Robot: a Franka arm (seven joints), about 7 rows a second.
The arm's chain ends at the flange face. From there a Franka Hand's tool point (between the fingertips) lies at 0.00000 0.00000 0.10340 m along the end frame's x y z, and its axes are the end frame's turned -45 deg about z.
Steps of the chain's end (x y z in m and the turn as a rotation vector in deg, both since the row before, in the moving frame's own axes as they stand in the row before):
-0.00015, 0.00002, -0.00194, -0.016, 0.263, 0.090
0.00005, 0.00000, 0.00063, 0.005, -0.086, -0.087
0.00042, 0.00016, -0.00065, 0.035, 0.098, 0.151
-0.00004, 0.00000, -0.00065, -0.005, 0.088, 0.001
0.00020, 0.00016, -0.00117, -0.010, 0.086, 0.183
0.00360, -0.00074, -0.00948, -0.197, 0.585, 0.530
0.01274, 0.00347, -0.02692, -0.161, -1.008, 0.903
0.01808, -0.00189, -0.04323, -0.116, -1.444, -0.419
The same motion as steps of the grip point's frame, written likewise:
0.00019, 0.00026, -0.00194, -0.197, 0.175, 0.090
-0.00007, -0.00008, 0.00063, 0.064, -0.057, -0.087
0.00035, 0.00049, -0.00065, -0.045, 0.094, 0.151
0.00008, 0.00009, -0.00065, -0.066, 0.059, 0.001
0.00013, 0.00038, -0.00117, -0.068, 0.054, 0.183
0.00356, 0.00302, -0.00949, -0.553, 0.274, 0.530
0.00507, 0.01037, -0.02694, 0.599, -0.827, 0.903
0.01212, 0.00976, -0.04326, 0.939, -1.103, -0.419

